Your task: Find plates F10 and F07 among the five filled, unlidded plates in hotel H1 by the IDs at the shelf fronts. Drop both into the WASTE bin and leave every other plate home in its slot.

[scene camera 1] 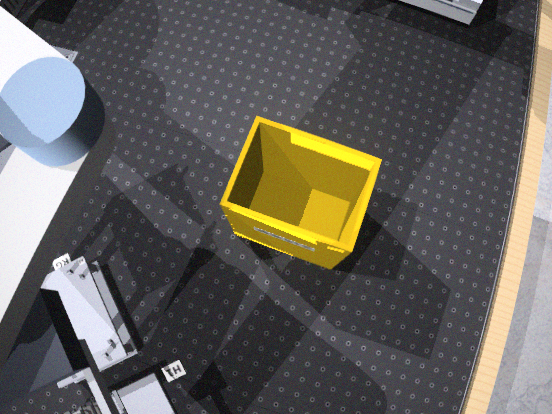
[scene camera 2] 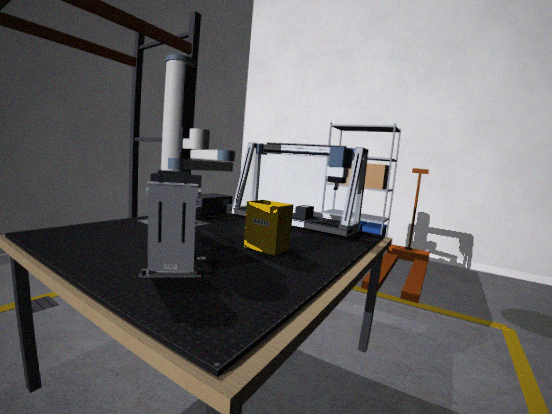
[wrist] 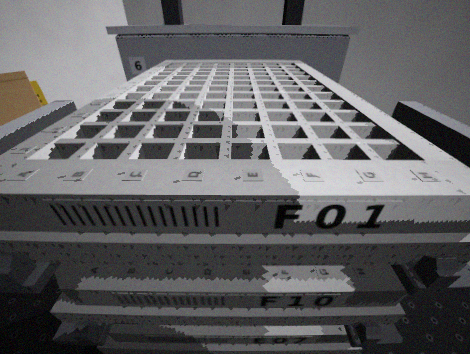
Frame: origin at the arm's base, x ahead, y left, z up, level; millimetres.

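Where they show: gripper, fingertip midpoint: [wrist: 235, 119].
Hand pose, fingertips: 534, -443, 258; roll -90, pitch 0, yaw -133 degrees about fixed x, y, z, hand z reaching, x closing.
Things, the pixels of their centre, and the offset from my fingertips, as dx, dy, dz. "pt": a spot on its surface instead.
- Plate F10, body centre: [wrist: 231, 163] -13, +14, -14
- third plate, body centre: [wrist: 231, 206] -13, +14, -42
- yellow WASTE bin, body centre: [scene camera 1: 298, 202] [scene camera 2: 268, 225] +112, +417, -145
- H1 label, surface spot: [scene camera 1: 174, 370] pt +14, +126, -245
- marked RG, body centre: [scene camera 1: 77, 322] -150, +142, -210
In the wrist view, plate F01 [wrist: 330, 216] is large and close, with its wells open at the top. Plate F10 [wrist: 295, 301] sits below it, its ID readable on the front. A third plate [wrist: 225, 342] shows below F10; its dark ID ends in 07, but I cannot read its letter surely. Plate F07 cannot be identified for certain. My gripper [wrist: 235, 119] is open, with a finger on each side of F01; the lower parts of the fingers are hidden behind that plate. The yellow WASTE bin [scene camera 1: 310, 254] [scene camera 2: 267, 235] stands upright, and the part of its inside that shows is empty.
In scene camera 1, the H1 label [scene camera 1: 174, 370] and a light grey stand marked RG [scene camera 1: 87, 315] are at the lower left. The arm's blue cap [scene camera 1: 42, 100] is at the left. In scene camera 2, a gantry machine [scene camera 2: 295, 148] stands behind the bin.
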